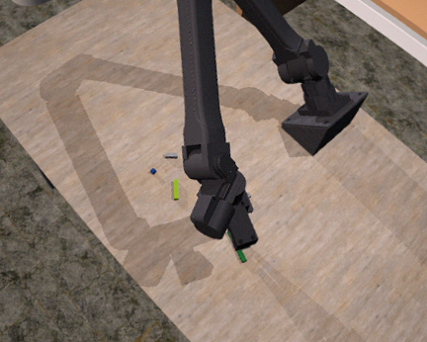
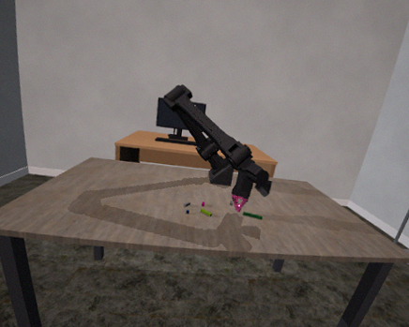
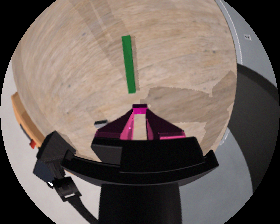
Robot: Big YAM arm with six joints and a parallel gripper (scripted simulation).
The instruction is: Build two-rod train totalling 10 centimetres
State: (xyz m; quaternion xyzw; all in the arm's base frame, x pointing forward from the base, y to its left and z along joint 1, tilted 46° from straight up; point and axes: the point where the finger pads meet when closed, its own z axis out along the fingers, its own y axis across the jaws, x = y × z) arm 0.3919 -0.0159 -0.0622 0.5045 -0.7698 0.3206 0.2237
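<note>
Now: the green rod 10 mm ahead of my hand, 60 mm to the left of it and 20 mm below it. Round my hand: blue rod 30 mm ahead, 210 mm to the right, 20 mm below; then lime rod 20 mm ahead, 130 mm to the right, 20 mm below.
</note>
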